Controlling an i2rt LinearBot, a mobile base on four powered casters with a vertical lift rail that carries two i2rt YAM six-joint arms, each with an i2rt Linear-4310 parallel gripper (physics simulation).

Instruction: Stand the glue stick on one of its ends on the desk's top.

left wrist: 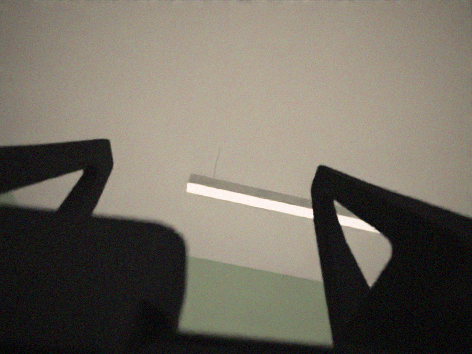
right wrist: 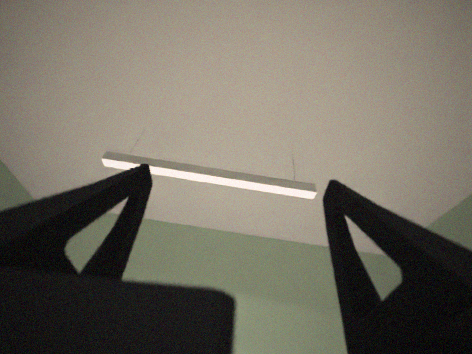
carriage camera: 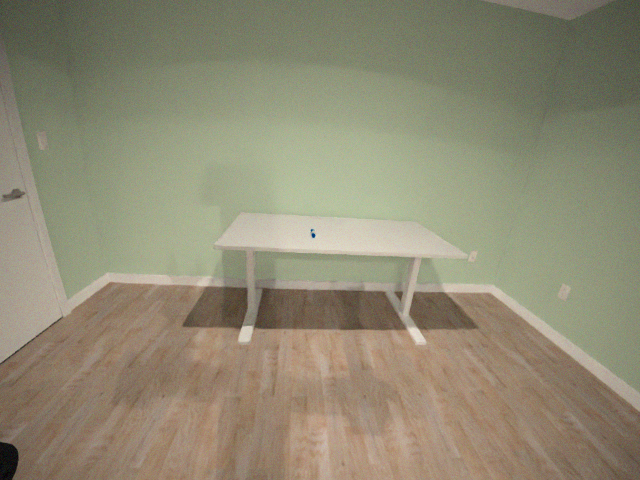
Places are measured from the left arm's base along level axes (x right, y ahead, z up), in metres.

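Where they show: left gripper, fingertip midpoint: (left wrist: 214,164); right gripper, fingertip midpoint: (right wrist: 238,181).
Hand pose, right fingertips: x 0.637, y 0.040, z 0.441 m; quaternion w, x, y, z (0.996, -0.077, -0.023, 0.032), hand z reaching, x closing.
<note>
After its pixels a point has its place.
The glue stick (carriage camera: 312,233) {x 0.236, y 1.534, z -0.117 m} is a tiny blue and white piece on the white top of the desk (carriage camera: 372,238) {x 0.640, y 1.593, z -0.134 m}, a little left of the top's middle in the carriage view. It seems to lie with its length running front to back, but it is too small to be sure. My left gripper (left wrist: 214,164) {x -0.006, y 0.036, z 0.441 m} is open and empty, pointing up at the ceiling. My right gripper (right wrist: 238,181) {x 0.637, y 0.040, z 0.441 m} is also open and empty, facing the ceiling. Both grippers are far from the desk, and the glue stick does not show in either wrist view.
The desk stands against the green back wall (carriage camera: 330,129) {x 0.289, y 2.107, z 0.563 m} on two white legs with long feet. A white door (carriage camera: 20,248) {x -1.524, y 1.189, z -0.258 m} is at the far left. A black piece of the left arm (carriage camera: 7,460) {x 0.032, y 0.042, z 0.111 m} shows at the lower left corner. A ceiling light (left wrist: 250,201) {x 0.087, y 0.885, z 1.223 m} (right wrist: 210,178) {x 0.399, y 0.911, z 1.223 m} hangs above.
</note>
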